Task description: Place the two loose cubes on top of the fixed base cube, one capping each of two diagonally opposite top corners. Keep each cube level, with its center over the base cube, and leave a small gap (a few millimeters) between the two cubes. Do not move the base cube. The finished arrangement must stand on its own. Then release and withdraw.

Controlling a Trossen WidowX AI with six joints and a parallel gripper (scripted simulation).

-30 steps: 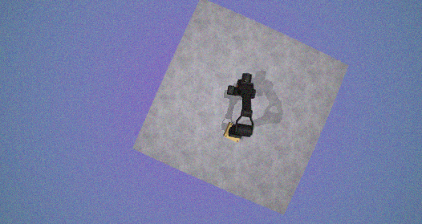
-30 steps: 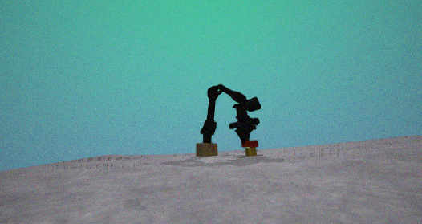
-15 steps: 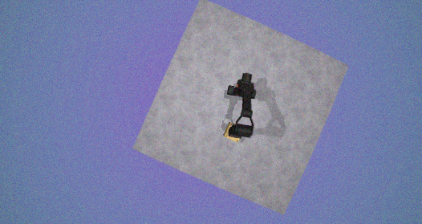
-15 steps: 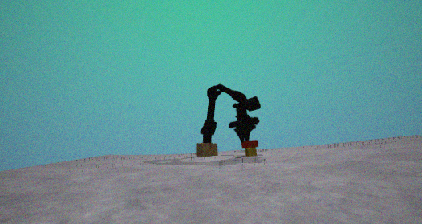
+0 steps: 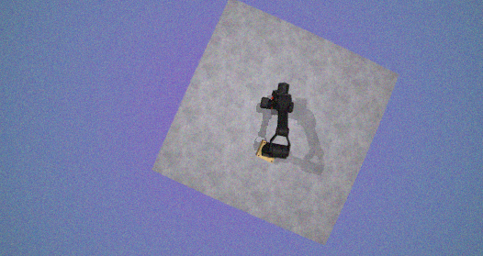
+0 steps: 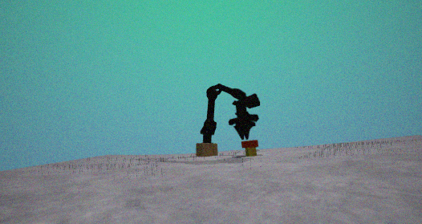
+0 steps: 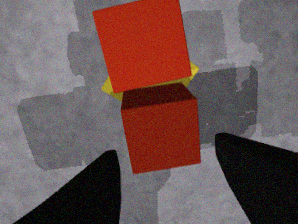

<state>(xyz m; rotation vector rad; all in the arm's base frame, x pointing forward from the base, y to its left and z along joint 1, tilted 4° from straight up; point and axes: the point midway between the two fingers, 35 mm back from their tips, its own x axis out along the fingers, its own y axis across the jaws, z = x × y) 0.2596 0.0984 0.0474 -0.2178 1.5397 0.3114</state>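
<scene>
The red cube is 20 mm below my gripper tip. From my gripper tip the other things lie so: yellow base cube (60 mm below, 20 mm ahead, 10 mm to the left).
</scene>
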